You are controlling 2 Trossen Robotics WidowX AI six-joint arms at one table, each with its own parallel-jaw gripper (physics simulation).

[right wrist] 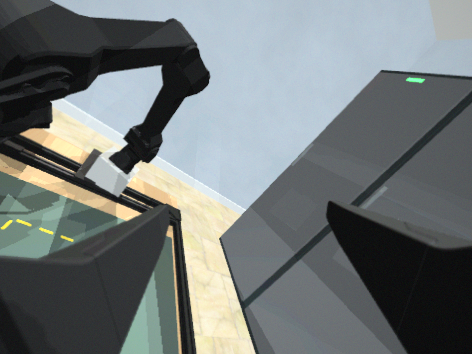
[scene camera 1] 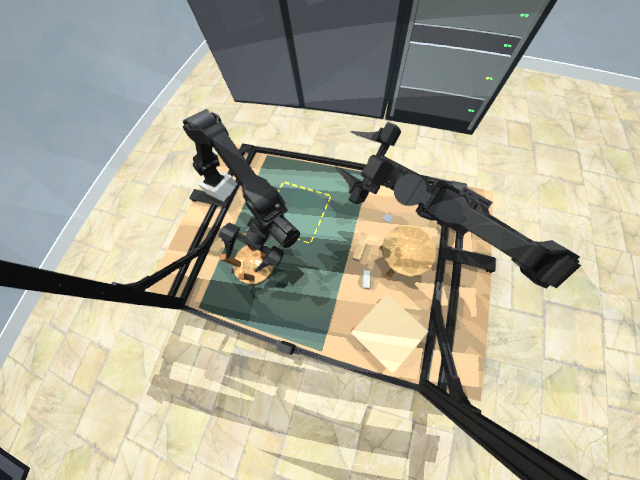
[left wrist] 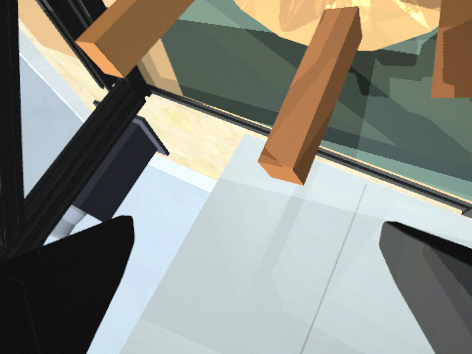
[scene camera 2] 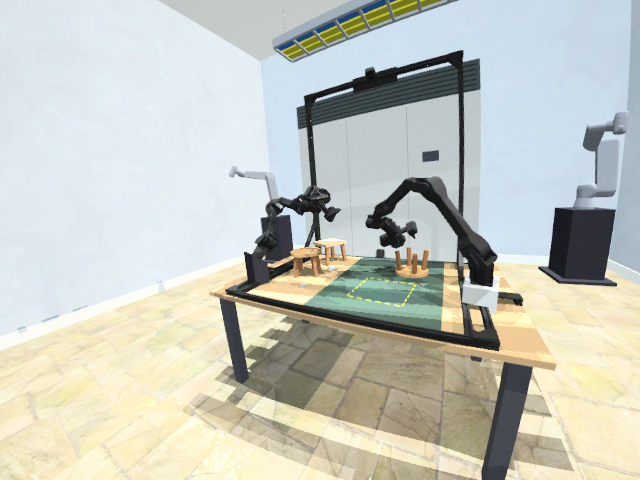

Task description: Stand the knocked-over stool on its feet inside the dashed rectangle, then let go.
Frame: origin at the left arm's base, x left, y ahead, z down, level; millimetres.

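Where they show: left gripper, fingertip midpoint: (scene camera 1: 241,265) (left wrist: 258,230) (scene camera 2: 406,241); right gripper, fingertip midpoint: (right wrist: 248,210) (scene camera 1: 342,149) (scene camera 2: 334,203); left arm's base, origin of the base link: (right wrist: 121,163) (scene camera 1: 214,179) (scene camera 2: 481,280); right arm's base, origin of the base link: (scene camera 2: 256,257).
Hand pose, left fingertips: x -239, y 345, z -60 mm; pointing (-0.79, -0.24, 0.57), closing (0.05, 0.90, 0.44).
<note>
Things, the pixels of their top centre, and the offset from my left fingertips. Level surfaces: height alone.
- knocked-over stool, middle of its top: (left wrist: 216,62) (scene camera 1: 242,255) (scene camera 2: 411,250) dx +30, dy -36, dz +35 mm
- green mat, its level: dz +146 mm
- upright round stool, middle of its top: (scene camera 1: 409,249) (scene camera 2: 305,250) dx +274, dy +430, dz +25 mm
- upright square-topped stool, middle of its top: (scene camera 1: 389,332) (scene camera 2: 329,241) dx +29, dy +466, dz +26 mm
- white block, middle of its top: (scene camera 1: 366,278) dx +161, dy +352, dz +138 mm
- grey piece, middle of its top: (scene camera 1: 387,217) (scene camera 2: 303,284) dx +411, dy +331, dz +147 mm
- wooden block, middle of its top: (scene camera 1: 359,248) dx +248, dy +287, dz +134 mm
The knocked-over stool (scene camera 1: 253,272) (scene camera 2: 412,272) (left wrist: 300,20) is upside down on the green mat (scene camera 1: 289,315) (scene camera 2: 429,312), its round seat down and its legs pointing up. It lies outside the yellow dashed rectangle (scene camera 1: 320,219) (scene camera 2: 403,305) (right wrist: 46,231). My left gripper (scene camera 1: 242,260) (scene camera 2: 405,240) (left wrist: 258,230) is open and empty above the stool's legs; in the left wrist view the legs show beyond the fingertips. The left arm hides part of the stool and the rectangle in scene camera 1. My right gripper (scene camera 1: 345,150) (right wrist: 248,210) is open and empty, raised well away from the stool.
An upright round stool (scene camera 1: 410,250) (scene camera 2: 306,252) and an upright square-topped stool (scene camera 1: 390,330) (scene camera 2: 330,241) stand on the wooden part of the table. Near them lie a white block (scene camera 1: 366,279), a grey piece (scene camera 1: 387,218) (scene camera 2: 302,285) and a wooden block (scene camera 1: 360,251). Black frame rails edge the table.
</note>
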